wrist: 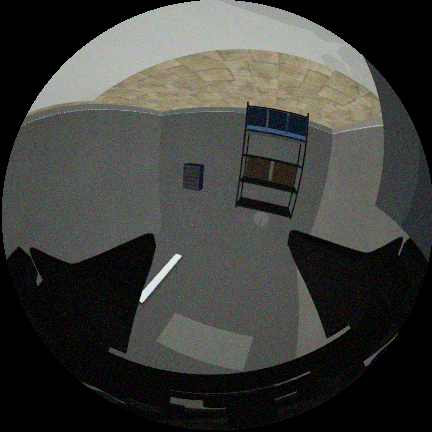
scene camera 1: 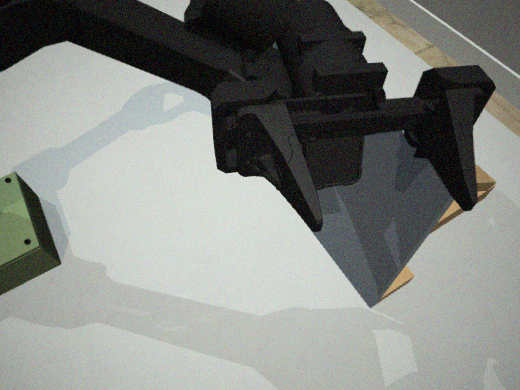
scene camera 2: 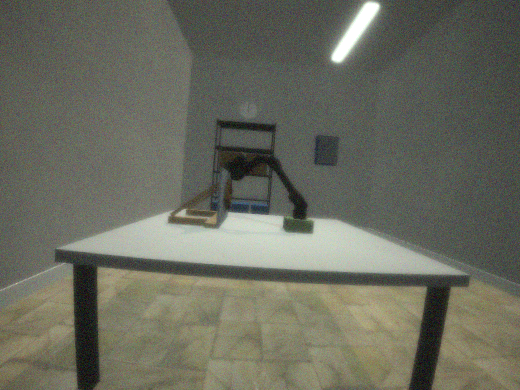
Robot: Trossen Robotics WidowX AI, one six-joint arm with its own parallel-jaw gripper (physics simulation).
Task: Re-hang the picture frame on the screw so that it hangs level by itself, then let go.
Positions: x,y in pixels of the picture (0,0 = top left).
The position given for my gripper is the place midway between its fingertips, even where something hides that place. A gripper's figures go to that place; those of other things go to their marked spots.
Scene:
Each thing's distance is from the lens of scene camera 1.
my gripper (scene camera 1: 398,217): 23 cm
wooden stand (scene camera 1: 406,275): 59 cm

